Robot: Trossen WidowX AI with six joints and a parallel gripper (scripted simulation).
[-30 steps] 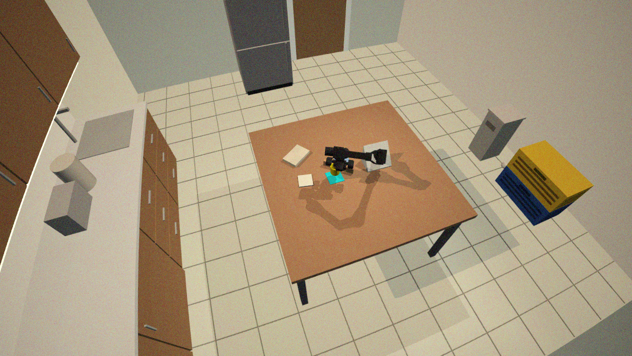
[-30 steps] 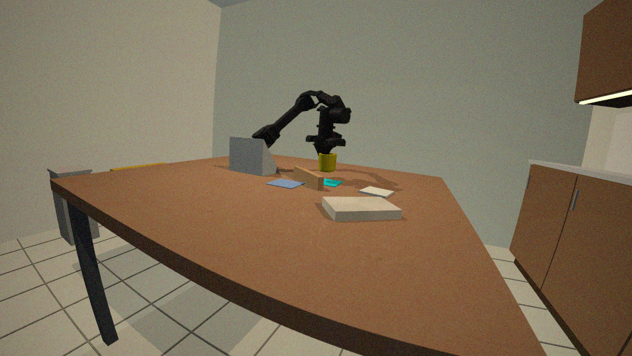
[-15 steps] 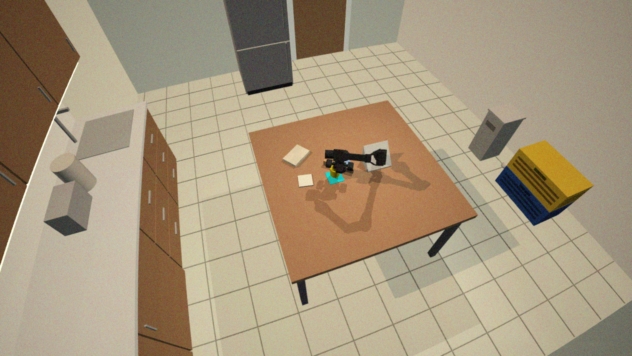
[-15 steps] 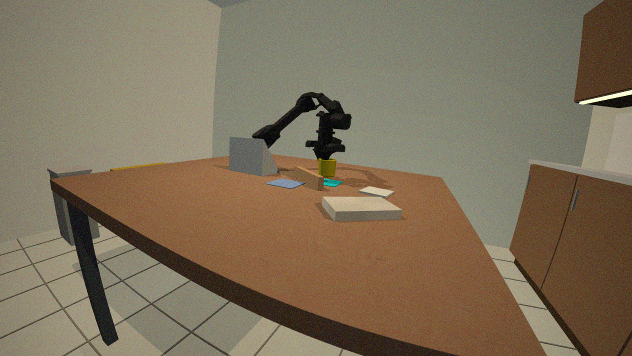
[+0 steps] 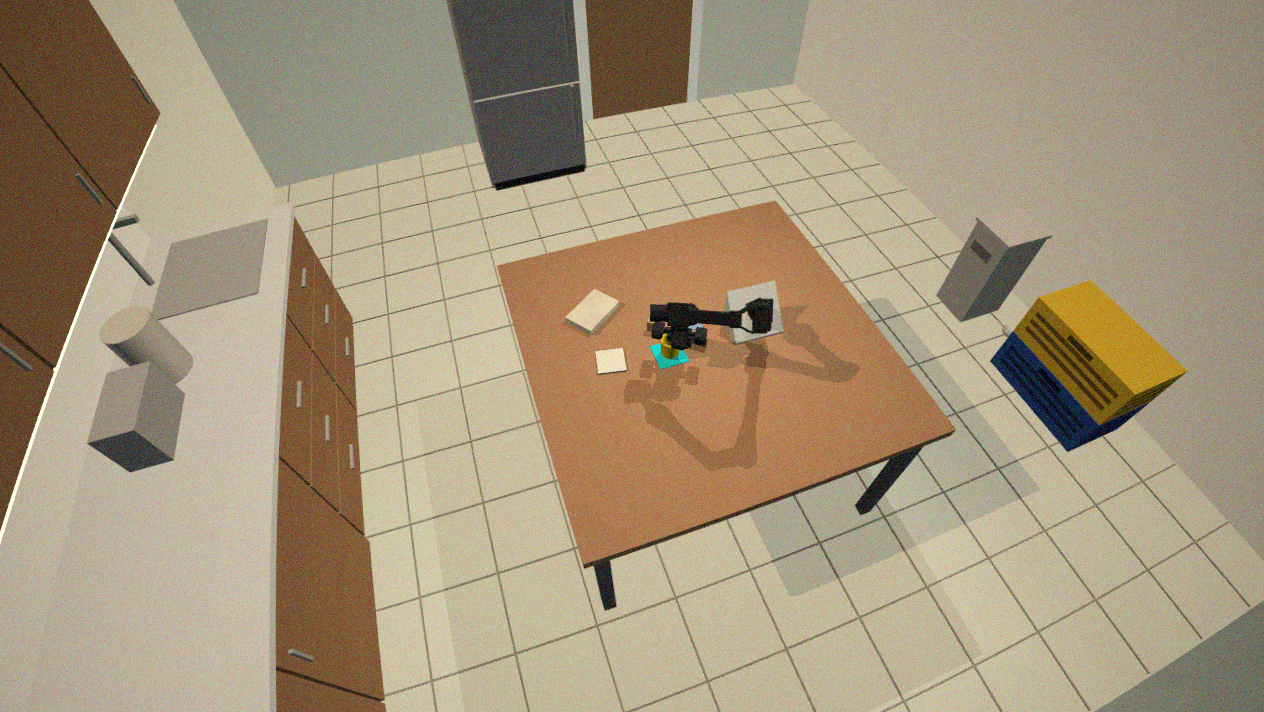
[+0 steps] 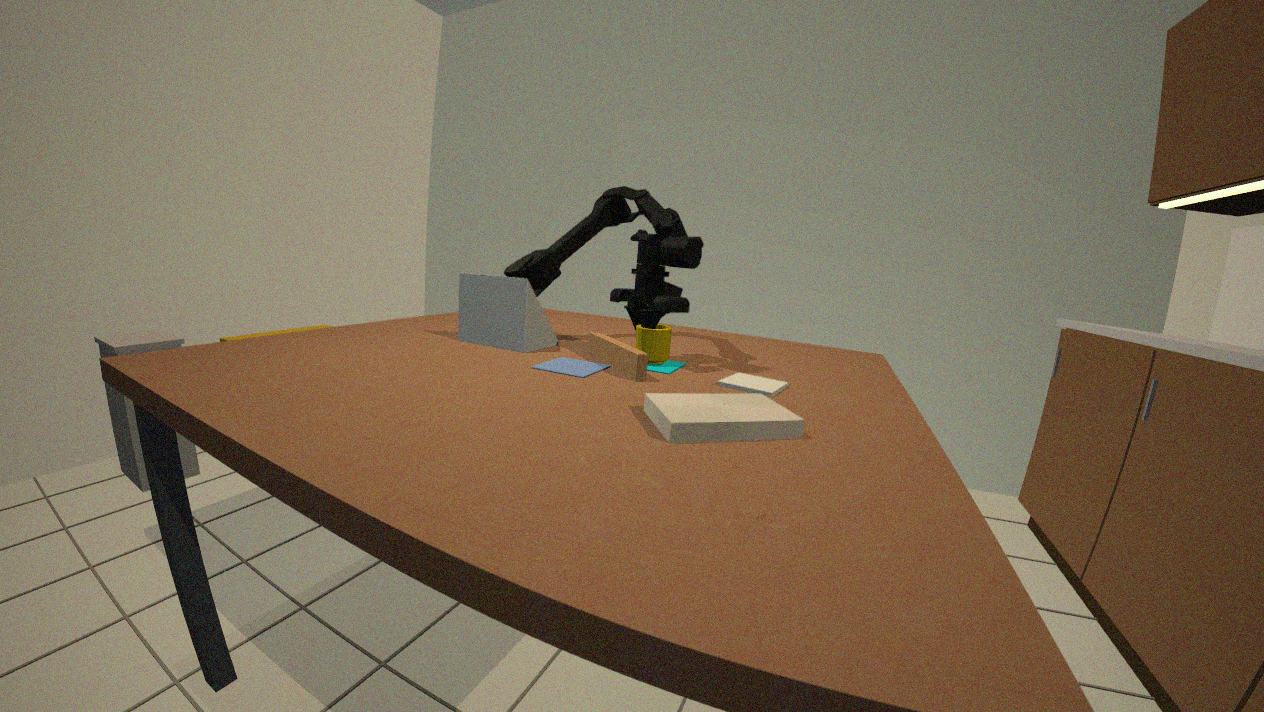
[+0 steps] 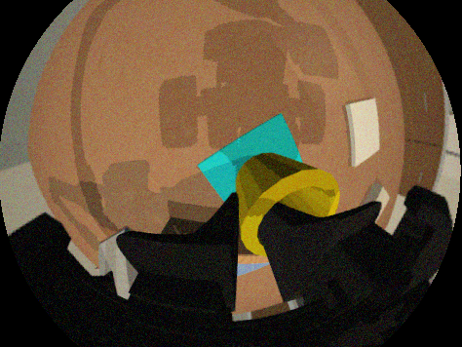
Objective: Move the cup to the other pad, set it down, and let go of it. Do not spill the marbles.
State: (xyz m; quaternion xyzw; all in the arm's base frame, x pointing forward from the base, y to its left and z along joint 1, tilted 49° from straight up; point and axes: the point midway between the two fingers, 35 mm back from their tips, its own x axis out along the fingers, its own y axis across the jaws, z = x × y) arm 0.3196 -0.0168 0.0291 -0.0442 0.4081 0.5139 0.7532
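Right now my gripper tip is 20 mm to the left of the yellow cup and 20 mm short of it. The rest, counted from my gripper tip: low wooden bar (80 mm to the right, 40 mm behind, 30 mm below); cyan pad (50 mm below, 20 mm to the right, 20 mm ahead); pale blue pad (140 mm to the right, 100 mm behind, 50 mm below).
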